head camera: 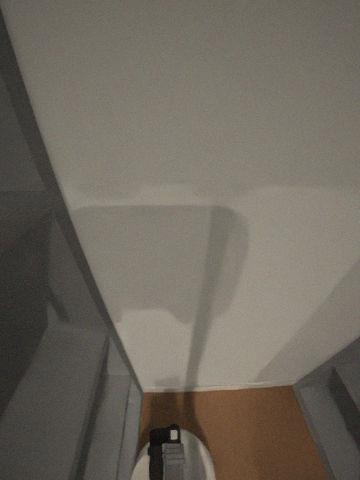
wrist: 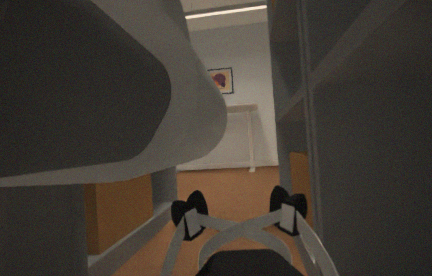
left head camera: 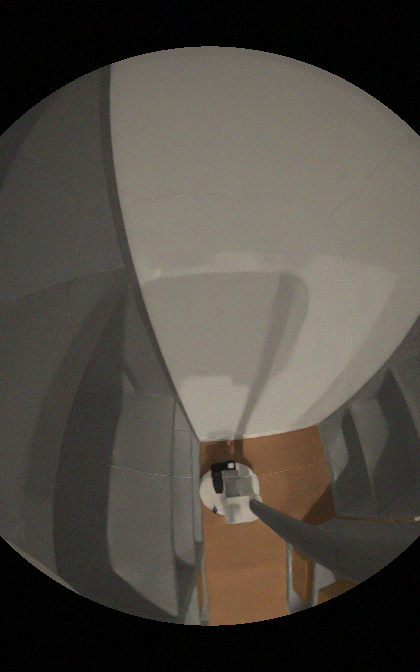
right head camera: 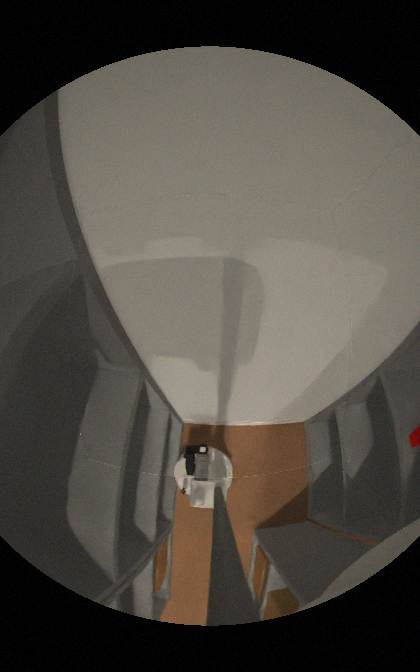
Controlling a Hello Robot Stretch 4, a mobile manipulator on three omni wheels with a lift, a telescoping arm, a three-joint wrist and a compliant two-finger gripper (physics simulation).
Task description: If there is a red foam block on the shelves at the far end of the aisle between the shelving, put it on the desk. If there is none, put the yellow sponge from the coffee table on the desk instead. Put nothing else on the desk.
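Frame: origin at the robot's base, x ahead, y left, z up, level; millimetres.
Where they show: gripper, fingertip midpoint: point(wrist: 237, 203).
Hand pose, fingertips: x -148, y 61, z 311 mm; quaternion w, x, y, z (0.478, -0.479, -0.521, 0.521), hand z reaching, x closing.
Observation:
After its pixels a point has its place.
A red object point(right head camera: 415, 437) shows at the right edge of the right head view, on the right-hand shelving near the end wall. Part of it is cut off, so its full shape cannot be told. It does not show in the head camera view or the left head view. My gripper point(wrist: 237, 203) {x -148, y 61, z 311 mm} is open and empty in the wrist view, its two black fingertips apart, pointing along the aisle away from the end wall. A pale table with a straight leg point(wrist: 242, 108), perhaps the desk, stands far off in the wrist view. The yellow sponge and coffee table do not show.
Grey shelving stands close on the left point(head camera: 75, 360) {x 284, y 276, z 964 mm} point(right head camera: 117, 400) and on the right point(left head camera: 367, 425) point(right head camera: 357, 435). The pale end wall point(head camera: 165, 345) {x 424, y 34, z 723 mm} point(left head camera: 215, 405) is straight ahead. Orange-brown boxes point(wrist: 122, 210) {x -811, y -418, z 149 mm} point(left head camera: 302, 575) sit low in the shelving. A framed picture point(wrist: 220, 80) {x -4323, y -399, z 1474 mm} hangs beyond the table.

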